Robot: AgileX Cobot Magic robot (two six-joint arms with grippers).
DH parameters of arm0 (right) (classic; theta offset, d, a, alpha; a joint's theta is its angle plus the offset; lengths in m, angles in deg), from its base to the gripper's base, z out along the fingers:
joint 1: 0 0.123 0 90
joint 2: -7.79 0 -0.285 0
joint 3: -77.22 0 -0.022 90
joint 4: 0 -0.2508 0 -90
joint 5: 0 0 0.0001 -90
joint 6: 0 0.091 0 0
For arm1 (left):
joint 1: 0 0.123 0 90
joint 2: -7.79 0 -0.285 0
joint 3: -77.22 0 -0.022 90
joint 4: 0 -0.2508 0 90
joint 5: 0 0 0.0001 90
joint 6: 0 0.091 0 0
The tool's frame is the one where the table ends.
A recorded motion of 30 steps. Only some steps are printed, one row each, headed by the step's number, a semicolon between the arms.
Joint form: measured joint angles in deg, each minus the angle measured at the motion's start. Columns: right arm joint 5, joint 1, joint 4, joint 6, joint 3, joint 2; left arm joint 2, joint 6, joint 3, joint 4, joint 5, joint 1.
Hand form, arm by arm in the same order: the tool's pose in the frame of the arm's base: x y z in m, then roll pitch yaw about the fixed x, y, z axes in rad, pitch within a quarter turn. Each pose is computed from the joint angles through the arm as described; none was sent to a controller.
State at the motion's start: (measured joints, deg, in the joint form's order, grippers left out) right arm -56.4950 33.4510 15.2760 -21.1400 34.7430 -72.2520; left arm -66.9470 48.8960 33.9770 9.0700 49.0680 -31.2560
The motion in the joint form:
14: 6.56 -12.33 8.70 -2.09 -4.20 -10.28; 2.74 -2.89 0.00 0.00 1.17 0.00
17: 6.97 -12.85 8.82 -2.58 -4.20 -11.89; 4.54 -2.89 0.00 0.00 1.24 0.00
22: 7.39 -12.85 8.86 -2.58 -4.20 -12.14; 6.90 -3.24 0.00 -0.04 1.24 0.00
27: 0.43 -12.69 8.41 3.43 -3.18 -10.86; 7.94 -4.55 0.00 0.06 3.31 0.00
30: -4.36 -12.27 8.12 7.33 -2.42 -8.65; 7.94 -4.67 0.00 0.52 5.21 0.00
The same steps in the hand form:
14: 0.1800 0.0392 0.1534 -2.9416 -0.2579 -2.1026; 0.1407 -0.0983 0.2197 3.0624 0.2752 1.8680
17: 0.1817 0.0381 0.1482 -2.9585 -0.2758 -2.0956; 0.1379 -0.0966 0.2250 3.0414 0.2977 1.8619
22: 0.1824 0.0385 0.1472 -2.9584 -0.2729 -2.0931; 0.1342 -0.0943 0.2318 3.0138 0.3285 1.8589
27: 0.1768 0.0346 0.1566 -2.9429 -0.3289 -2.2323; 0.1296 -0.0921 0.2338 3.0366 0.3205 1.8830
30: 0.1718 0.0327 0.1676 -2.9134 -0.3459 -2.3247; 0.1267 -0.0913 0.2330 3.0671 0.3019 1.8920

